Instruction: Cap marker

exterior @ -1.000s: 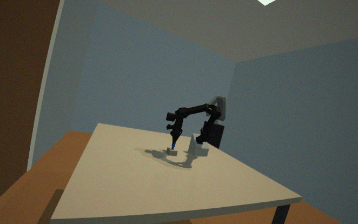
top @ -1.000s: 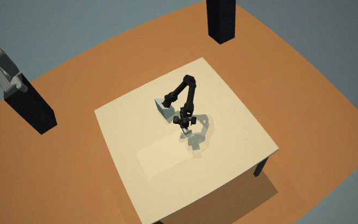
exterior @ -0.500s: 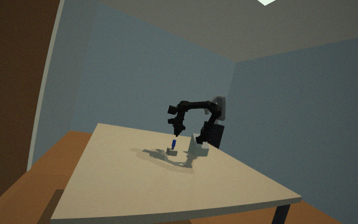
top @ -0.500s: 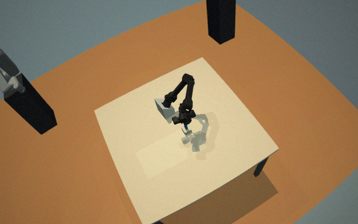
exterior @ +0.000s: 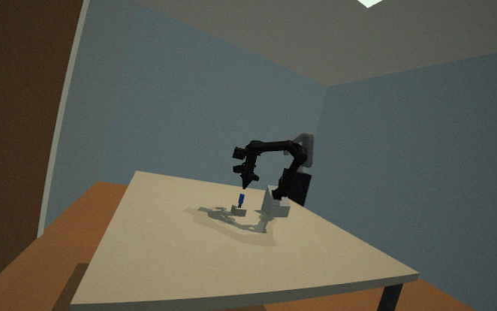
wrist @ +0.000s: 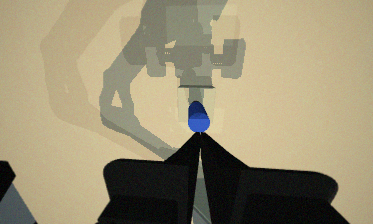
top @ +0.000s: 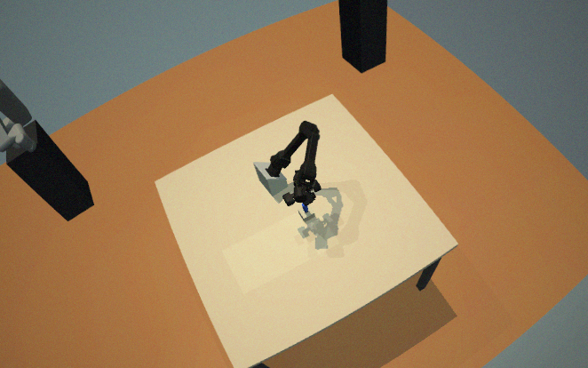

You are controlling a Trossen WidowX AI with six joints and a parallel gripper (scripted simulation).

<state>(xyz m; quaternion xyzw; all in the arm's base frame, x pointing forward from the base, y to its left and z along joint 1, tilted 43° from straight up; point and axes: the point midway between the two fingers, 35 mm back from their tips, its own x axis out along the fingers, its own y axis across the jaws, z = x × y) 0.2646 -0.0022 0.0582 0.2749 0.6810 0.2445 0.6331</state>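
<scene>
Now: the blue cap 60 mm below my gripper tip. From my gripper tip the other things lie so: grey holder block 130 mm below.
</scene>
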